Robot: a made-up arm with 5 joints.
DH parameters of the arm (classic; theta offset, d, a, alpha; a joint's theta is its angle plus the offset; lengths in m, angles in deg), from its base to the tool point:
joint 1: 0 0.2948 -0.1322 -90
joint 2: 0 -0.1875 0.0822 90
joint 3: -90 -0.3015 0.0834 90
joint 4: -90 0.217 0.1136 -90
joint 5: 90 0.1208 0.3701 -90
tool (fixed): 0 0.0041 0 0
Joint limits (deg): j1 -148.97..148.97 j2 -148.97..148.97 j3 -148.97..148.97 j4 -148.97..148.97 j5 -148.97..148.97
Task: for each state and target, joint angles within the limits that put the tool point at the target. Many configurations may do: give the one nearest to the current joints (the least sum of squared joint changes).
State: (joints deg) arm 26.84 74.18 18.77 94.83 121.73
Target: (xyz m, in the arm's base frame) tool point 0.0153 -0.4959 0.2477
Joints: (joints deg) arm 67.33 32.61 36.97 96.89 97.77
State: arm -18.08 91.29 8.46 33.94 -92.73
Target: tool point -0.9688 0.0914 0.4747
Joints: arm -43.36 92.34 -9.13 32.51 -82.98
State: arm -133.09 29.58 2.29 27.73 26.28
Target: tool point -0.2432 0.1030 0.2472
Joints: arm -122.05 -20.88 16.76 36.77 45.49
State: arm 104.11 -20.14 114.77 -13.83 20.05
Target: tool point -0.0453 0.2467 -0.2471
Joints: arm 111.70 -17.59 108.82 -9.09 -33.46
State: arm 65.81 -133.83 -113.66 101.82 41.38
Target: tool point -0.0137 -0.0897 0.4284
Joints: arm 63.61 -106.45 -70.71 63.22 77.36
